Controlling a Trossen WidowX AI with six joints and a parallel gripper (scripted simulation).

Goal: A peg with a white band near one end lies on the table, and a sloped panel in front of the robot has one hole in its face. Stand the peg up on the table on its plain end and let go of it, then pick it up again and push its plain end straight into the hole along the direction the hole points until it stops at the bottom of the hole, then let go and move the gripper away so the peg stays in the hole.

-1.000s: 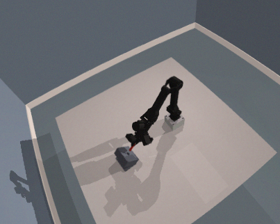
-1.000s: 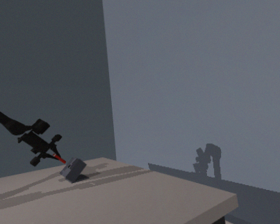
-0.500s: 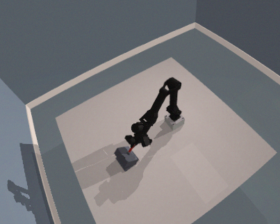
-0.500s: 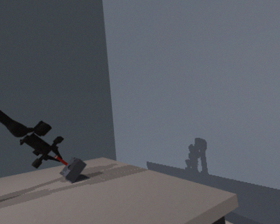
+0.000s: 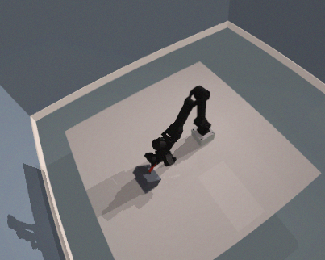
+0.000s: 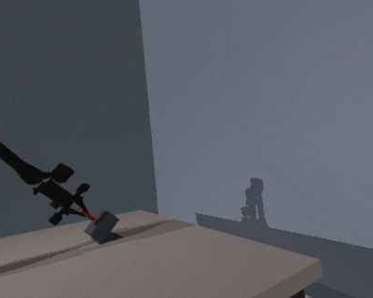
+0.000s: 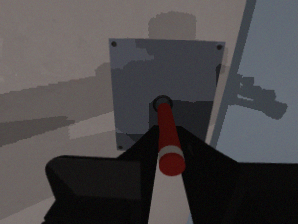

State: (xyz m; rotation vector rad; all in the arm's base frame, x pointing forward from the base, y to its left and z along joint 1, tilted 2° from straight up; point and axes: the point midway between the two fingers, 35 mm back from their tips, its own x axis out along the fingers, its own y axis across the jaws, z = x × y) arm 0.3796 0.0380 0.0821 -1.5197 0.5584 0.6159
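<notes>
My gripper tip is now 6 cm above the grey sloped panel and 5 cm short of it. Round my gripper tip: red peg 1 cm behind, 1 cm above.
</notes>
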